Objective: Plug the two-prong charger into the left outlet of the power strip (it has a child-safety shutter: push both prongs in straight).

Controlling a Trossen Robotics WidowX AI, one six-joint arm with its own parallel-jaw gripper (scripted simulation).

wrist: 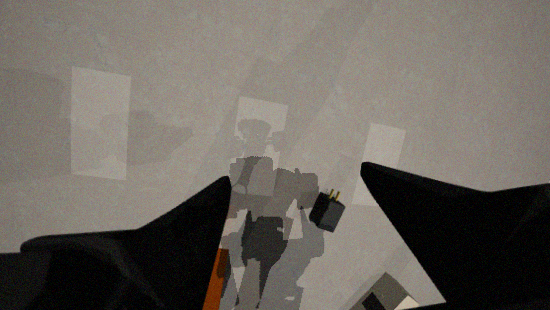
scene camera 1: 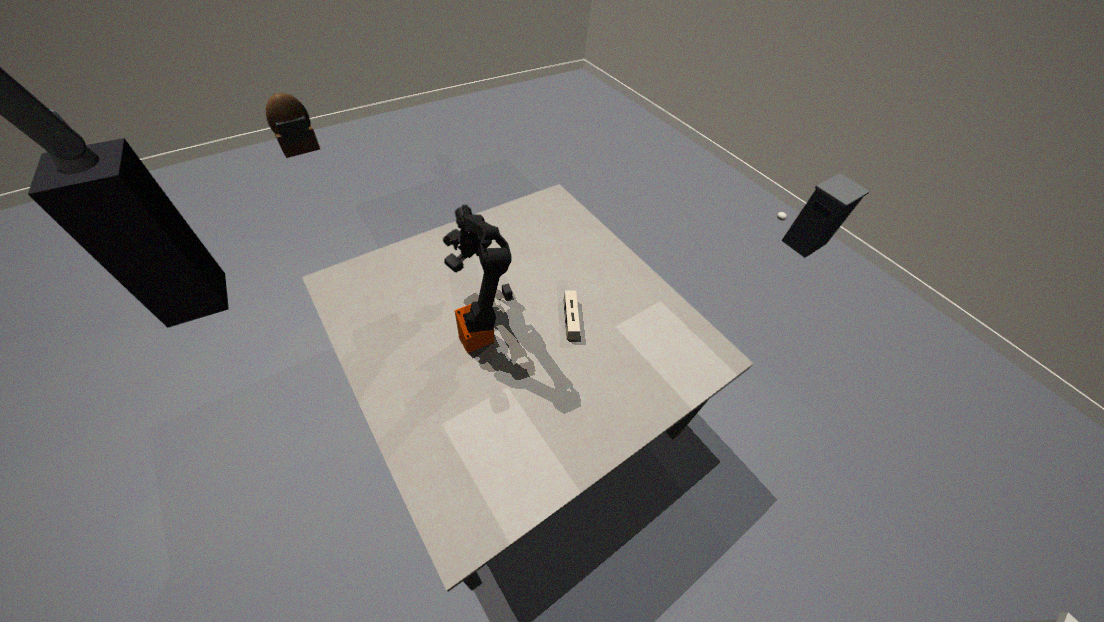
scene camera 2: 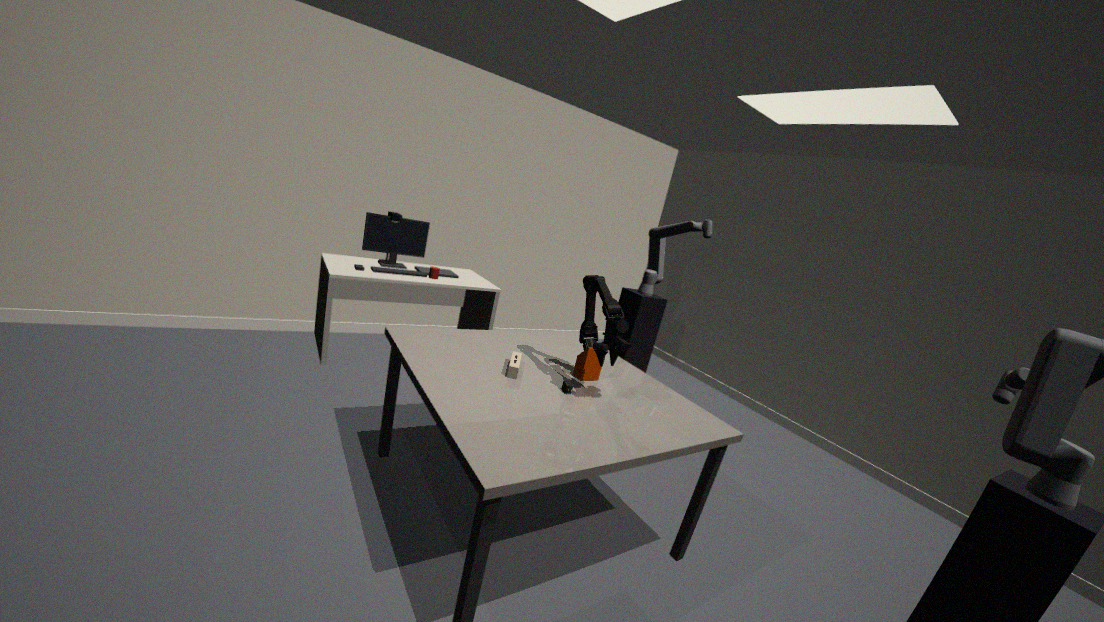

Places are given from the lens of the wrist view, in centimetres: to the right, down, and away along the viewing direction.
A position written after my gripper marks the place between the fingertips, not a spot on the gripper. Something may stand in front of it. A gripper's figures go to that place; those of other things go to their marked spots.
my gripper [wrist: 296, 175]: 1, 1, 11
two-prong charger [wrist: 326, 213]: 8, 9, 26
